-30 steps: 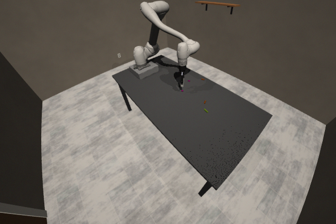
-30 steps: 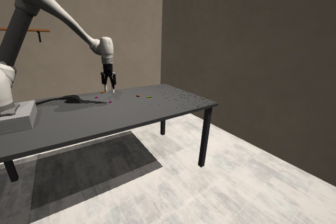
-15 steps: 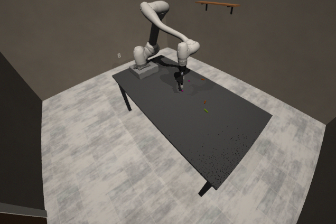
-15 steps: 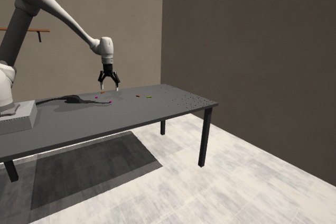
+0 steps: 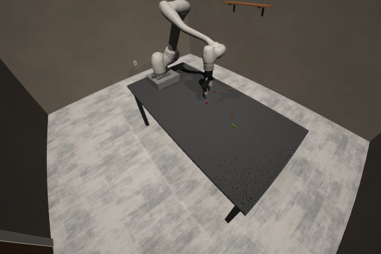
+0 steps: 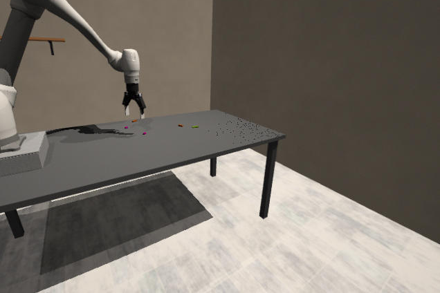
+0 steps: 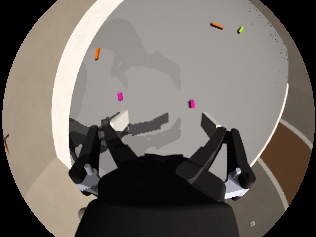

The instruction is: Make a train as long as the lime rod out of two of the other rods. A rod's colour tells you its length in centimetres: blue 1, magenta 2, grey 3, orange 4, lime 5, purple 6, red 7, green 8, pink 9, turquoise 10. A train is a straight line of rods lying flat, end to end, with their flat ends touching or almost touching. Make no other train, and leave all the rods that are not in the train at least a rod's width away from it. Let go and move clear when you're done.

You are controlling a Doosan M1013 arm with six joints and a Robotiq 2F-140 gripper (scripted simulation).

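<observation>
Right now my hand is 270 mm past the grey rod, 200 mm to the right of it and 120 mm above it. Round my hand: lime rod: 410 mm ahead, 120 mm below, 100 mm to the right.
</observation>
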